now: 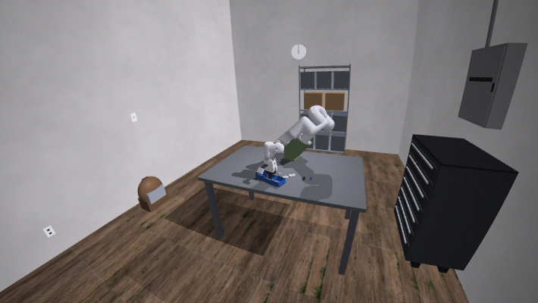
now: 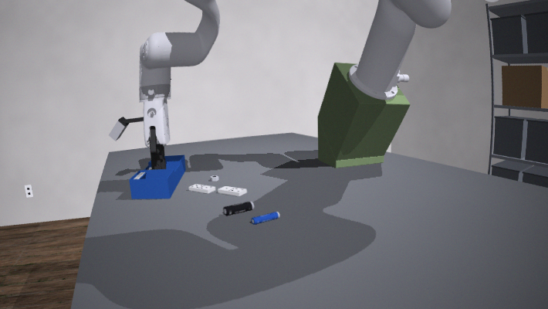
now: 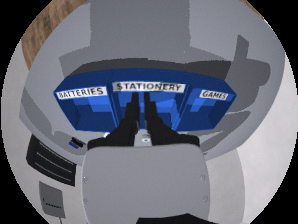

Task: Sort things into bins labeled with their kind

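The blue bin lies 2 cm below my hand and 1 cm to the right of it. Also, from my hand: white dotted piece (15 cm behind, 12 cm to the left, 3 cm below); then small nut (13 cm behind, 3 cm below, 1 cm to the left); then white domino (9 cm behind, 8 cm to the left, 3 cm below).
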